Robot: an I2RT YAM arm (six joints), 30 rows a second.
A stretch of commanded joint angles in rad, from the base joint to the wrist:
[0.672 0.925 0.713 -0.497 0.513 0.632]
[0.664 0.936 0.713 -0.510 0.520 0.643]
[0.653 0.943 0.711 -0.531 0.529 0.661]
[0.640 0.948 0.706 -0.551 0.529 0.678]
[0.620 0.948 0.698 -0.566 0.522 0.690]
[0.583 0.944 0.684 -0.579 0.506 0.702]
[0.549 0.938 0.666 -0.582 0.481 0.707]
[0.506 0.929 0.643 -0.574 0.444 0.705]
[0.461 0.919 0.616 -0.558 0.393 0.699]
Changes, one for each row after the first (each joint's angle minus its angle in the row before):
[-0.008 0.011 0.000 -0.013 0.007 0.011]
[-0.011 0.007 -0.002 -0.021 0.009 0.018]
[-0.013 0.005 -0.005 -0.020 0.000 0.017]
[-0.020 0.000 -0.008 -0.015 -0.007 0.012]
[-0.037 -0.004 -0.014 -0.013 -0.016 0.012]
[-0.034 -0.006 -0.018 -0.003 -0.025 0.005]
[-0.043 -0.009 -0.023 0.008 -0.037 -0.002]
[-0.045 -0.010 -0.027 0.016 -0.051 -0.006]

